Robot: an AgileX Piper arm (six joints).
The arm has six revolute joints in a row. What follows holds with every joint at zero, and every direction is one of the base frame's. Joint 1 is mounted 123 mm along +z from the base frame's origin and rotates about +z. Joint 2 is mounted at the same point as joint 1 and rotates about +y. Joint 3 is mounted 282.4 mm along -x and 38.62 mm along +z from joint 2 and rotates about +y. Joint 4 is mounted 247.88 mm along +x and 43.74 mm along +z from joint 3 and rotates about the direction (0.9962, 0, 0.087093). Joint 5 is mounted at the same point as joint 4 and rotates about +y. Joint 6 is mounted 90.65 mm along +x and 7.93 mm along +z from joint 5 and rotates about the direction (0.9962, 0, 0.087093). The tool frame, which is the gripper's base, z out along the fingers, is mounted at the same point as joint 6; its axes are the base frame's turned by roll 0, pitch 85.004 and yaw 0 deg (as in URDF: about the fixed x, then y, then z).
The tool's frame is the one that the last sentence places.
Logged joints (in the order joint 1, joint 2, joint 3, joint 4, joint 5, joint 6), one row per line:
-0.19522, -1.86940, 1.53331, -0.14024, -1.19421, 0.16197
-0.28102, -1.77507, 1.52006, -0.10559, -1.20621, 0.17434
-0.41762, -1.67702, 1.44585, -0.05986, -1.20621, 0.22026
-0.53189, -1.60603, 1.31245, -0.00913, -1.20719, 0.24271
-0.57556, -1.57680, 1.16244, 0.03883, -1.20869, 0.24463
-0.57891, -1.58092, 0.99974, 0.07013, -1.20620, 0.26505
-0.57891, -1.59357, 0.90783, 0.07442, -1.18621, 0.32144
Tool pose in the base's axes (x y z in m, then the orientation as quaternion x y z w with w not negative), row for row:
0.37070, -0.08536, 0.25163, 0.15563, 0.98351, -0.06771, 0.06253
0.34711, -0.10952, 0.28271, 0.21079, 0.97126, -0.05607, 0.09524
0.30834, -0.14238, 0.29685, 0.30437, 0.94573, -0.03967, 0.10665
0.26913, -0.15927, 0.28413, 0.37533, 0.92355, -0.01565, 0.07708
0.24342, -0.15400, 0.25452, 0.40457, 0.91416, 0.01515, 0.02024
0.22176, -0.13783, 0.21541, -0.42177, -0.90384, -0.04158, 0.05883
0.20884, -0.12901, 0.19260, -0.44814, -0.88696, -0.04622, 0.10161
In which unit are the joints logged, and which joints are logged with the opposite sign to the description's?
The joints are logged in radians. Opposite sign: joint 2, joint 3, joint 5.
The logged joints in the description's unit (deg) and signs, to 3 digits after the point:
-11.185, 107.109, -87.852, -8.035, 68.423, 9.280
-16.101, 101.704, -87.093, -6.050, 69.111, 9.989
-23.928, 96.086, -82.841, -3.430, 69.111, 12.620
-30.475, 92.019, -75.198, -0.523, 69.167, 13.906
-32.977, 90.344, -66.603, 2.225, 69.253, 14.016
-33.169, 90.580, -57.281, 4.018, 69.110, 15.186
-33.169, 91.305, -52.015, 4.264, 67.965, 18.417

